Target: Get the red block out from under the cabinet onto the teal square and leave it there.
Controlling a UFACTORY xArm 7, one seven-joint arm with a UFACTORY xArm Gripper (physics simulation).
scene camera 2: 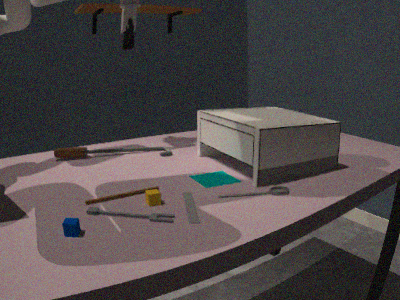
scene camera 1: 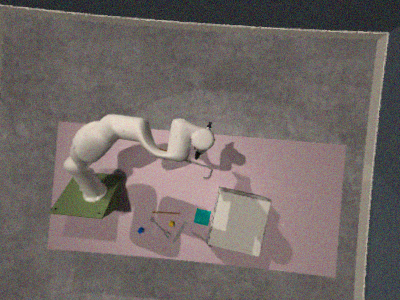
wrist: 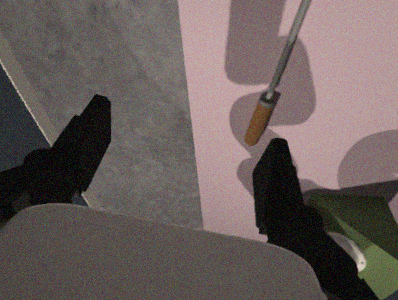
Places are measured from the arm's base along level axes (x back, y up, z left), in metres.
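Pixels of known places: gripper, fingertip midpoint: (scene camera 2: pixel 128 48) (wrist: pixel 188 137); arm's base, origin of the base link: (scene camera 1: pixel 95 192).
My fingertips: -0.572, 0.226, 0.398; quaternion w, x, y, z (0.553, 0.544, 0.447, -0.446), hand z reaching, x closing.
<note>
For each thing: its top centre in the pictures, then the offset to it from my fingertips, as dx, dy, dz. "*": a spot on its surface instead.
- white cabinet, middle of its top: (scene camera 2: pixel 269 115) (scene camera 1: pixel 239 223) -0.279, -0.204, -0.414
- teal square, surface spot: (scene camera 2: pixel 215 179) (scene camera 1: pixel 202 217) * -0.073, -0.339, -0.471
- yellow cube, middle of its top: (scene camera 2: pixel 152 191) (scene camera 1: pixel 171 224) +0.112, -0.314, -0.539
- blue cube, middle of its top: (scene camera 2: pixel 70 221) (scene camera 1: pixel 140 231) +0.297, -0.314, -0.615
- brown stick, middle of its top: (scene camera 2: pixel 122 194) (scene camera 1: pixel 165 213) +0.162, -0.332, -0.481
- forked tool, middle of its top: (scene camera 2: pixel 128 212) +0.178, -0.331, -0.580
- grey strip, middle of its top: (scene camera 2: pixel 190 206) +0.053, -0.338, -0.587
- ring-ended tool, middle of its top: (scene camera 2: pixel 255 191) -0.096, -0.331, -0.598
The red block does not show in any view. The white cabinet (scene camera 1: pixel 242 225) (scene camera 2: pixel 299 145) stands on the pink table, with a dark open gap under its front panel. The teal square (scene camera 1: pixel 202 216) (scene camera 2: pixel 215 179) lies flat in front of that gap. A hooked metal rod with an orange-brown handle (scene camera 1: pixel 200 164) (scene camera 2: pixel 70 153) (wrist: pixel 260 120) lies near the table's far edge. My gripper (scene camera 1: pixel 204 140) (scene camera 2: pixel 128 41) (wrist: pixel 188 137) is open and empty, high above that edge. In the wrist view the rod's handle lies beyond the right fingertip, and its hook is out of view.
A yellow cube (scene camera 1: pixel 171 224) (scene camera 2: pixel 153 197), a blue cube (scene camera 1: pixel 141 230) (scene camera 2: pixel 71 227), a brown stick (scene camera 1: pixel 166 213) (scene camera 2: pixel 120 196), a forked tool (scene camera 2: pixel 130 215) and a grey strip (scene camera 2: pixel 191 207) lie before the square. A ring-ended tool (scene camera 2: pixel 250 193) lies beside the cabinet's front corner.
</note>
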